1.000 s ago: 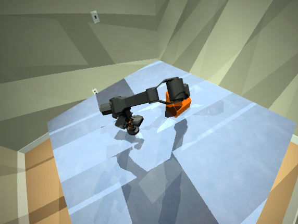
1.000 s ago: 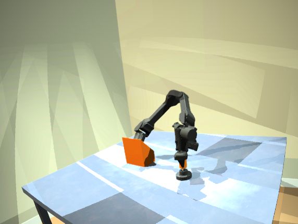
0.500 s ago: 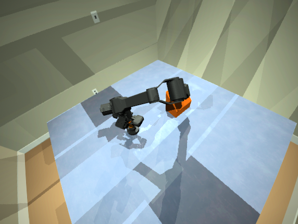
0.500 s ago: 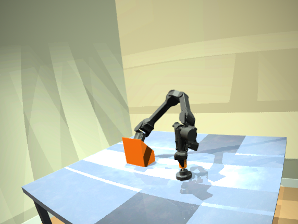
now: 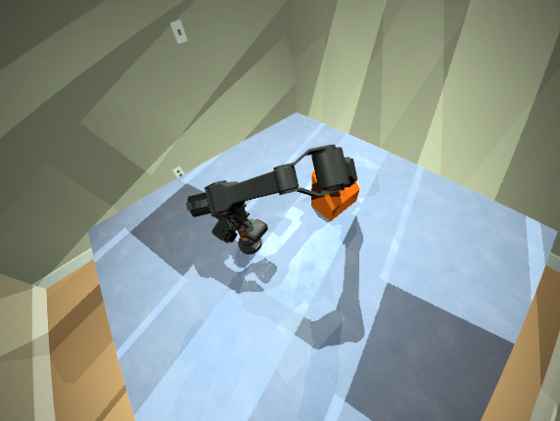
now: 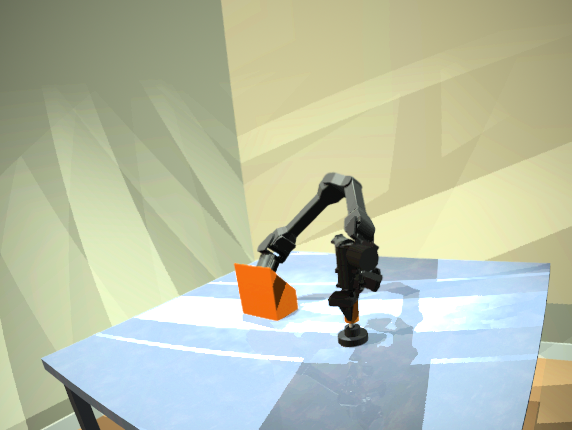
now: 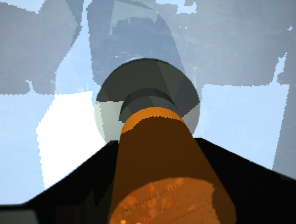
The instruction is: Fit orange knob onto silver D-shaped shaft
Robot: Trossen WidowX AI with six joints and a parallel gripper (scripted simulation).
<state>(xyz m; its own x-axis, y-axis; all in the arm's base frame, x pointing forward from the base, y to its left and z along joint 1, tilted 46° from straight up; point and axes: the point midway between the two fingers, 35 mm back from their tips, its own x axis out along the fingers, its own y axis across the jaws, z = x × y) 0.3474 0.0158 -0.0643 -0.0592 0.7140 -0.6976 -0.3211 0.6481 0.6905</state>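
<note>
The round pedestal lies 4 cm below my gripper tip. From my gripper tip the other things lie so: orange knob: 3 cm above.
</note>
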